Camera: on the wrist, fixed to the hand. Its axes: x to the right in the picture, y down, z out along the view.
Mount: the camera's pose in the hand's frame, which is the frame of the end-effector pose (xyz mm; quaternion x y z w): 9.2 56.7 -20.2 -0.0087 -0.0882 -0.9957 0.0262
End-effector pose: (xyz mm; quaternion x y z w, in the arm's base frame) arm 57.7 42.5 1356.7 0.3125 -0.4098 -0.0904 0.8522
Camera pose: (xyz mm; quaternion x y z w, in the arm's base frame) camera 73.1 92.7 1387.5 -0.4008 -0.2260 0.8820 0.1011
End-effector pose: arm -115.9 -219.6 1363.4 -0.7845 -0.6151 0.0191 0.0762
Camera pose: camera -56.6 -225.8 1375.8 -0.5929 0.8042 0.0115 0.0401
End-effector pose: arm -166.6 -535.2 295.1 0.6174 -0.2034 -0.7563 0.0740
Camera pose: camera -157.1 -594.3 306.3 -0.1514 -0.6095 0.1497 0.7637
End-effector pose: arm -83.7 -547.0 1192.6 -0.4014 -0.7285 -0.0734 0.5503
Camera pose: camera -31.6 -515.6 1189.3 -0.7036 0.4667 0.5208 0.1264
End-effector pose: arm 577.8 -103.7 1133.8 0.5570 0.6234 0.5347 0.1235
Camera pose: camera 591.3 -117.7 1191.5 -0.5600 0.5554 -0.1527 0.5955
